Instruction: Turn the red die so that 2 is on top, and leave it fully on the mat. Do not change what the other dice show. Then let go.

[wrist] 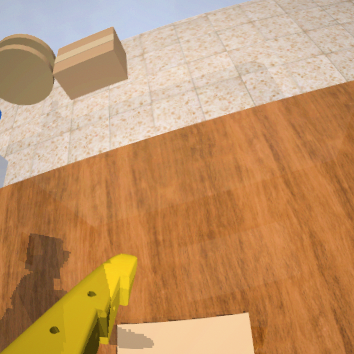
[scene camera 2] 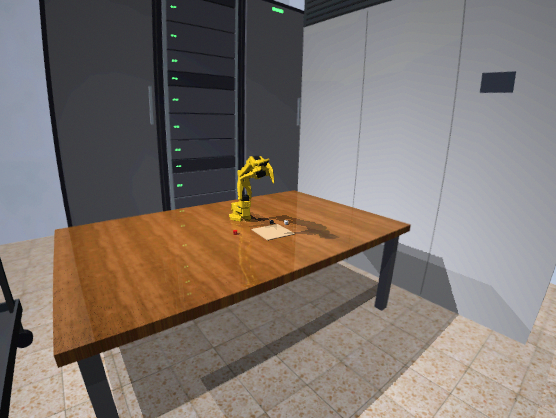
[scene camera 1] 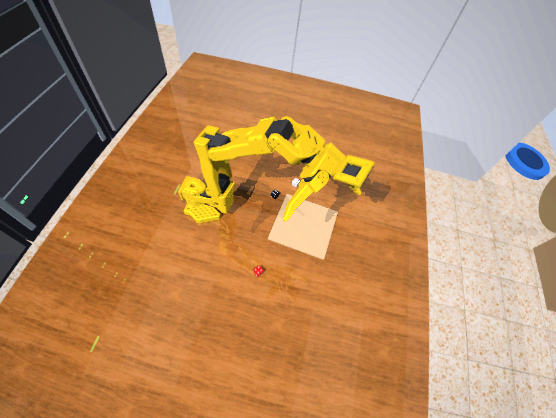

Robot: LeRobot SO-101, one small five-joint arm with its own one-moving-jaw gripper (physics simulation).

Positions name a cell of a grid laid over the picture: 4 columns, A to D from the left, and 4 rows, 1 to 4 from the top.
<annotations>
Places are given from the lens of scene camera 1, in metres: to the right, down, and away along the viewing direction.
beige mat (scene camera 1: C3): 0.08, 0.05, 0.68
</annotations>
